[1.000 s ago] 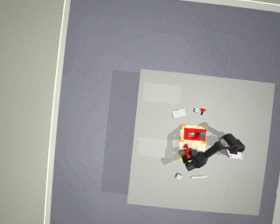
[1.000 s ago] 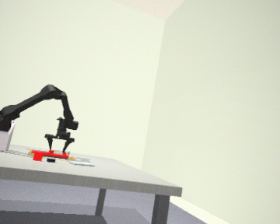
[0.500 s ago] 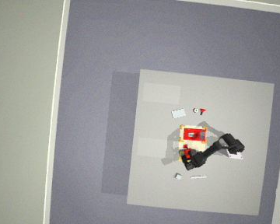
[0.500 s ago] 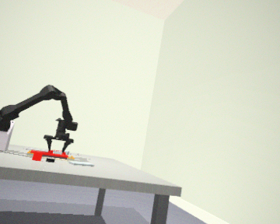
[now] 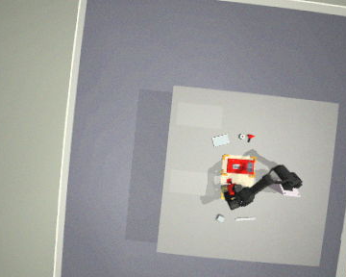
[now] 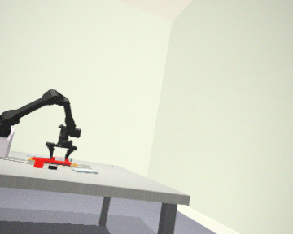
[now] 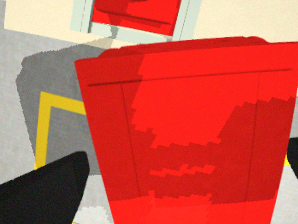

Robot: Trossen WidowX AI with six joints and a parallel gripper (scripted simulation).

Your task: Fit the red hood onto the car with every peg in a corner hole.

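Now: gripper tip right at the red hood. From my gripper tip the other things lie so: small pale cube (60 mm ahead, 230 mm to the left); pale plate (140 mm ahead, 360 mm to the right, 10 mm below); thin bar (130 mm behind, 210 mm to the left, 10 mm below).
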